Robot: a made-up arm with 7 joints.
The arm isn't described. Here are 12 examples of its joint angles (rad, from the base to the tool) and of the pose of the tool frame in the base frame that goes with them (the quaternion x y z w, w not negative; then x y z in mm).
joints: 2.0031 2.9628 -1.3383 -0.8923 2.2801 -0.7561 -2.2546
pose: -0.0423 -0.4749 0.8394 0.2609 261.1 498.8 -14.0
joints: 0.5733 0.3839 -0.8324 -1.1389 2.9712 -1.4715 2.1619
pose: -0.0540 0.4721 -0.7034 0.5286 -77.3 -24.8 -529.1
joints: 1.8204 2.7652 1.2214 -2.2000 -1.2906 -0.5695 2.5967
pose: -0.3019 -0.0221 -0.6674 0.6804 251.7 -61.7 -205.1
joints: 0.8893 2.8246 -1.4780 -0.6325 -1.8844 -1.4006 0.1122
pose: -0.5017 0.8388 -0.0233 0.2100 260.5 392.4 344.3
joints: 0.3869 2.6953 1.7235 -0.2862 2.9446 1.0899 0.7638
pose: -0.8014 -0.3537 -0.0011 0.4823 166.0 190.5 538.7
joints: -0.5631 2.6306 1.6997 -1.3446 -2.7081 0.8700 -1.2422
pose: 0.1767 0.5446 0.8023 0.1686 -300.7 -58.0 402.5
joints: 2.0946 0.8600 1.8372 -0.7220 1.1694 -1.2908 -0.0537
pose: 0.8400 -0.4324 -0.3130 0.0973 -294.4 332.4 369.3
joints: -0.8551 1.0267 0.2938 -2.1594 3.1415 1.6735 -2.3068
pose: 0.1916 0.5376 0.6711 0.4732 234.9 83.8 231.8
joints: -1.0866 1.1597 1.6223 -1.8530 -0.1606 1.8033 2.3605
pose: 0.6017 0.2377 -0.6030 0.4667 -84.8 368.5 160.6
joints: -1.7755 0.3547 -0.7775 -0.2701 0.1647 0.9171 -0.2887
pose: 0.4787 -0.4078 -0.3144 0.7111 566.6 -108.1 146.4
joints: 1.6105 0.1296 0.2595 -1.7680 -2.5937 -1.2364 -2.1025
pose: 0.2191 0.3177 0.7793 0.4937 -283.3 137.6 -290.8
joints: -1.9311 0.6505 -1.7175 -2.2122 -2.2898 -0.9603 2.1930
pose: -0.3004 0.1788 0.9319 0.0970 211.2 -244.3 -54.5
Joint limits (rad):
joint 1: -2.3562..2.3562
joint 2: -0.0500..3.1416
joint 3: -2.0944..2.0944
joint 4: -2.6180..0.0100
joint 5: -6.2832..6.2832
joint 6: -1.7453..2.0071
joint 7: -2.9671..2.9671
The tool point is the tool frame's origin. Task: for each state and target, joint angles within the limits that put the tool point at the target. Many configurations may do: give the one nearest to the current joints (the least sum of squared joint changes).
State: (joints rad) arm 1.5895 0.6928 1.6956 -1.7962 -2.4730 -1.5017 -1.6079
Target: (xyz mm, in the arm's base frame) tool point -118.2 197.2 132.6
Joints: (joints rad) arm 1.5100 0.1456 1.8232 -2.4544 -2.4730 -1.5017 -1.6079
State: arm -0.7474 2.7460 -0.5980 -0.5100 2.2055 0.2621 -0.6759
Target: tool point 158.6 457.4 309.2
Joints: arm -0.3459 2.2397 -0.4732 -0.7632 2.2055 0.2621 -0.6759
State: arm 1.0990 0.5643 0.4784 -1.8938 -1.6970 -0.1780 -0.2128
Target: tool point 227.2 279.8 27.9
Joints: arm 0.5840 1.2215 0.7829 -2.0716 -1.6970 -0.1780 -0.2128
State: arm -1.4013 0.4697 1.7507 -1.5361 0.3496 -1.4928 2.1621
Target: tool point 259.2 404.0 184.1
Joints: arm -1.6207 0.7195 1.5023 -1.2902 0.3496 -1.4928 2.1621
